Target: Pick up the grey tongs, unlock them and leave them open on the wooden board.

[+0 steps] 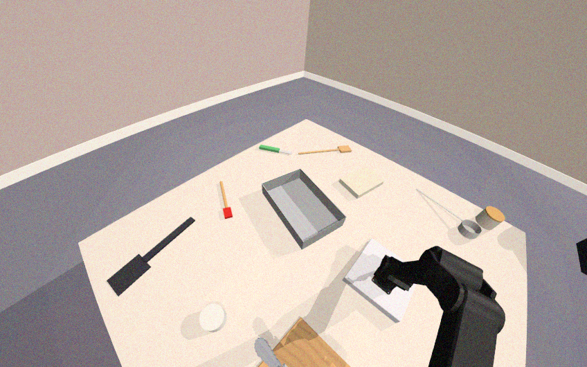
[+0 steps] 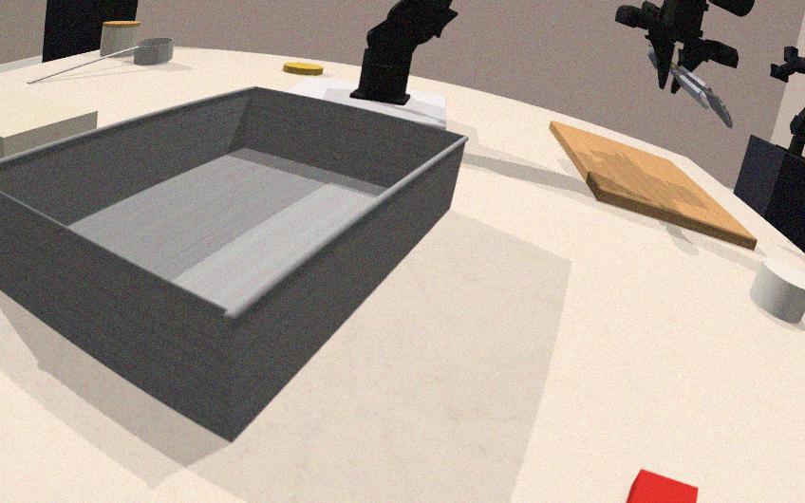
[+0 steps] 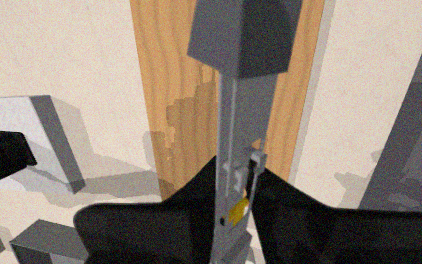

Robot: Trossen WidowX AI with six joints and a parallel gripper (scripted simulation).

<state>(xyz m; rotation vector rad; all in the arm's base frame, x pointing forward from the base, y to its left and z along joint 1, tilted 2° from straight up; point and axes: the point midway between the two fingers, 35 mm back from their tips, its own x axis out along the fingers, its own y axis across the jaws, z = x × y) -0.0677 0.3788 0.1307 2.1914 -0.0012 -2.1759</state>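
My gripper tip is now 13 cm above the wooden board. Round my gripper tip: white puck 35 cm ahead, 12 cm below, 6 cm to the left; yellow disc 55 cm to the right, 19 cm behind, 13 cm below; yellow lock piece 4 cm above, 1 cm ahead.
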